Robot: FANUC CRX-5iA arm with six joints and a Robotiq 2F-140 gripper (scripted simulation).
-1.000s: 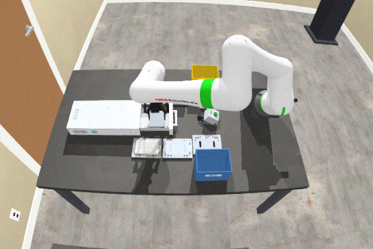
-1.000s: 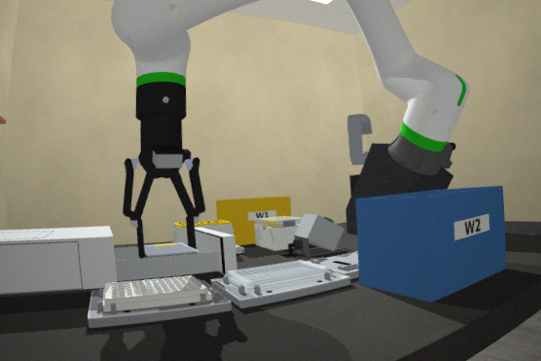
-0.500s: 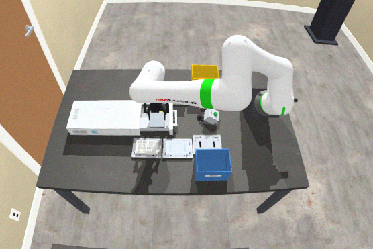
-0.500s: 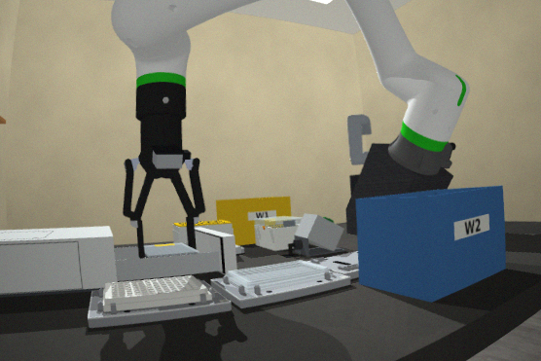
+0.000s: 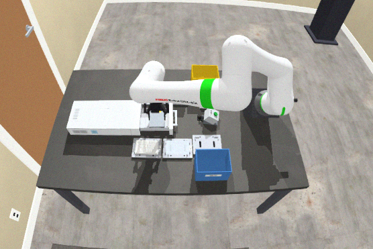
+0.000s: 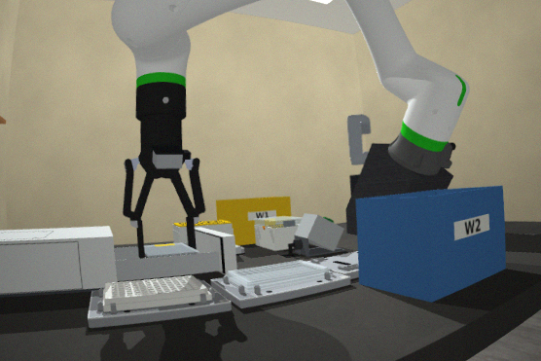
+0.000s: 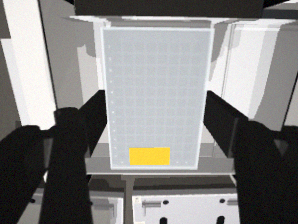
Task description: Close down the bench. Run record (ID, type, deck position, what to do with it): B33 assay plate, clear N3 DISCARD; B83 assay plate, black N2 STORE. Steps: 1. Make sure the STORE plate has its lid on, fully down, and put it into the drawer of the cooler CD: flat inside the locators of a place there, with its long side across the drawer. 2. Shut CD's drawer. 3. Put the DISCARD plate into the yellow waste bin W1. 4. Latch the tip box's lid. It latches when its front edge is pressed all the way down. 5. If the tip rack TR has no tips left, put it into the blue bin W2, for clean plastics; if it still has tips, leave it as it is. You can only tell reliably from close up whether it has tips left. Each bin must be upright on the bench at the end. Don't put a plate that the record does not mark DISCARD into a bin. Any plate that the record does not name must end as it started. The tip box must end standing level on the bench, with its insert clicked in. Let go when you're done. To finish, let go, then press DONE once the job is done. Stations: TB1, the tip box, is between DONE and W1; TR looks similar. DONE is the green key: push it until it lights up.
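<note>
Now: hand 20 mm above the translucent plate lid. Round my hand: cooler CD 180 mm ahead, 20 mm below; then cooler drawer 40 mm ahead, 20 mm below; then black assay plate 20 mm below.
</note>
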